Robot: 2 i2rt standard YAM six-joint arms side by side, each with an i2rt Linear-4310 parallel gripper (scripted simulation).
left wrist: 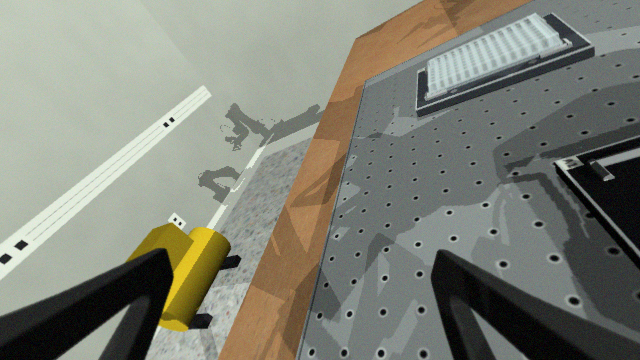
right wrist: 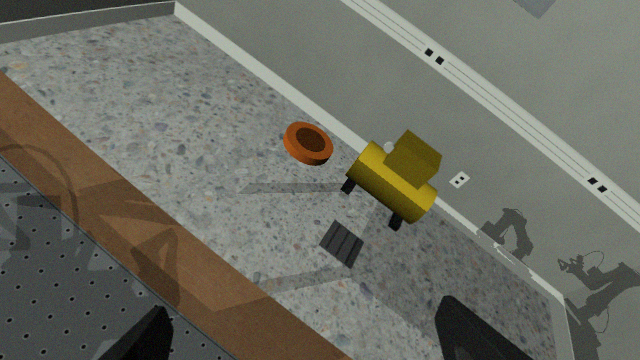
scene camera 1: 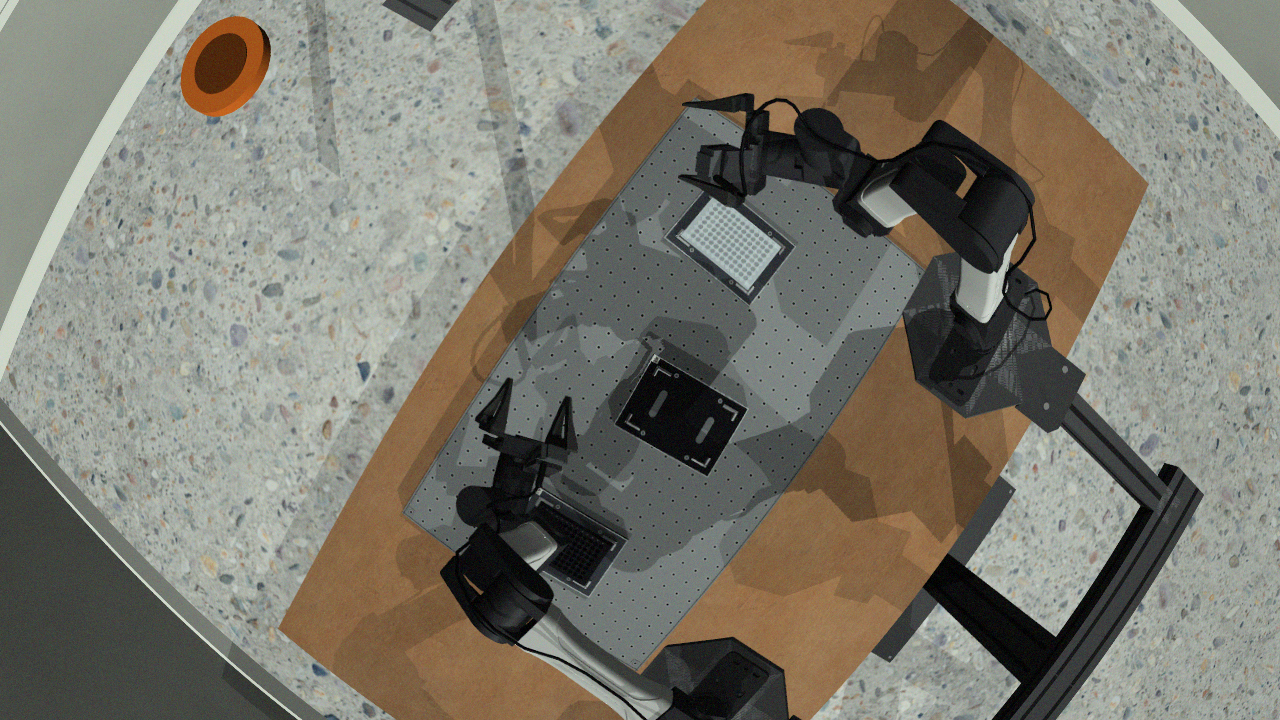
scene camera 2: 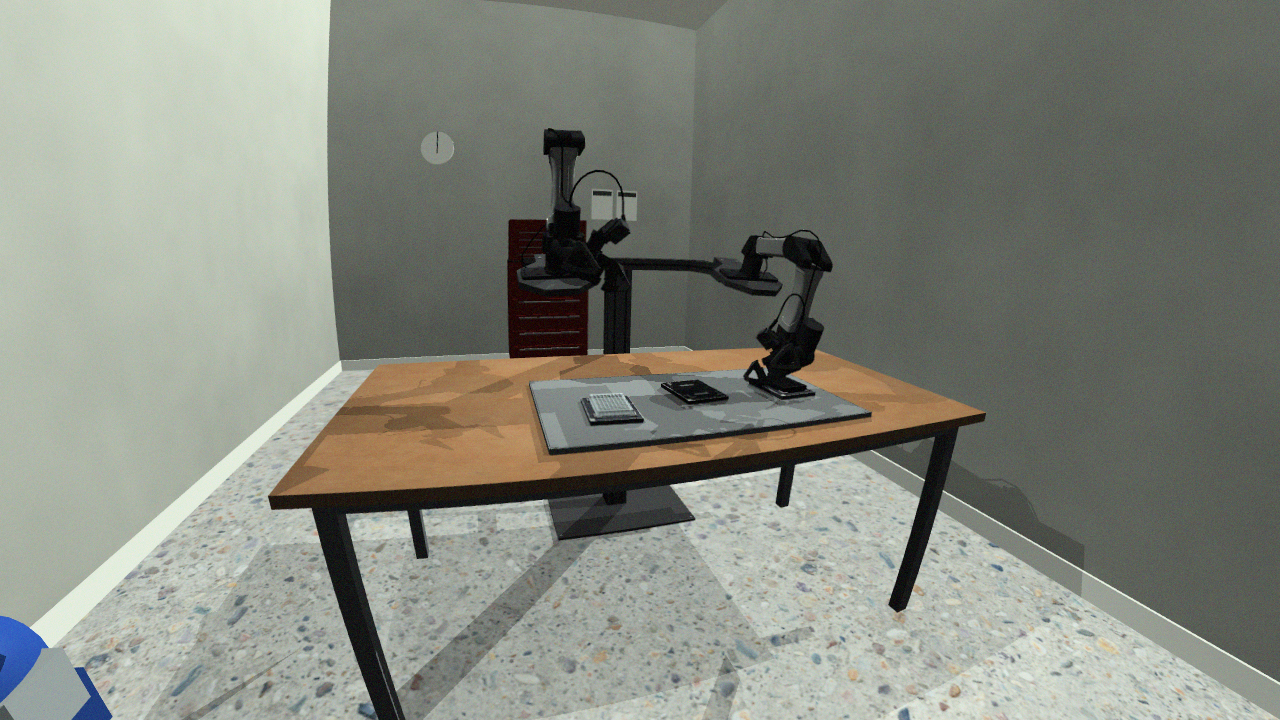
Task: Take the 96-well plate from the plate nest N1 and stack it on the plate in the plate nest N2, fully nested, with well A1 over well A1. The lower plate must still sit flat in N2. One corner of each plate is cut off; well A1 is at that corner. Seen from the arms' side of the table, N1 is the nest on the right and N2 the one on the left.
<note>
In view: the left gripper (scene camera 1: 539, 387), the right gripper (scene camera 2: 613, 280), a clear 96-well plate (scene camera 1: 702, 229), a black 96-well plate (scene camera 1: 576, 558) and a black nest (scene camera 1: 689, 403).
The clear 96-well plate also shows in the left wrist view (left wrist: 521, 41) and in scene camera 2 (scene camera 2: 611, 404). The left gripper is seen too in the left wrist view (left wrist: 303, 262) and in scene camera 2 (scene camera 2: 757, 372). The right gripper is seen too in the right wrist view (right wrist: 308, 313). The right wrist view does not show the clear 96-well plate: it is out of frame. The left wrist view does not show the black 96-well plate: it is out of frame.
</note>
